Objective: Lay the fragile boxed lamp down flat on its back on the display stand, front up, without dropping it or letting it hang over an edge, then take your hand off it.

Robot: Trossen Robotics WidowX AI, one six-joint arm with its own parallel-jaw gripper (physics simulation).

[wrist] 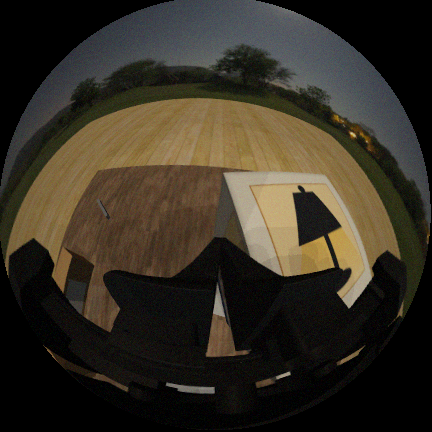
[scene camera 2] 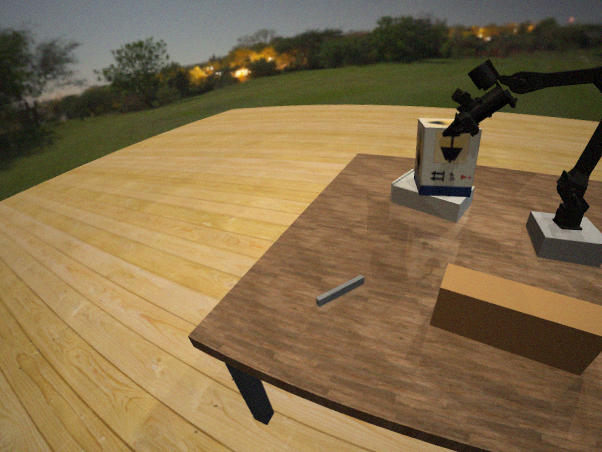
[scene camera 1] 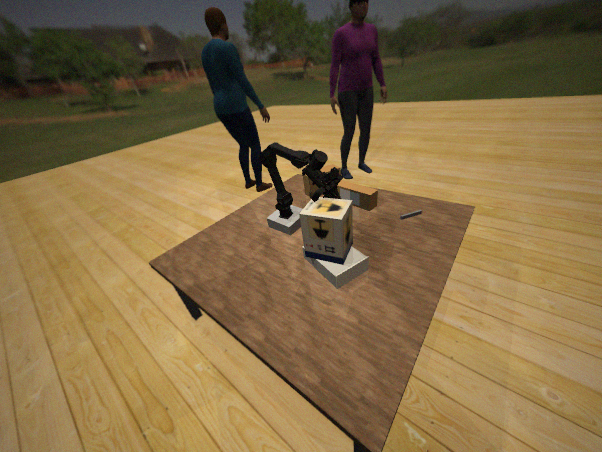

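Note:
The boxed lamp stands tall on the pale display stand, a blue band along its bottom. Its side prints show a lamp shape with the shade downward; its top also bears a lamp print. The box is turned relative to the stand, one lower corner near or slightly past the stand's edge. My gripper is shut and empty, slanting down beside the upper part of the box, on the side facing scene camera 2. Whether it touches the box cannot be told.
The arm's base block stands near the stand. A long brown block and a small grey bar lie on the wooden table. Two people are beyond the table in scene camera 1.

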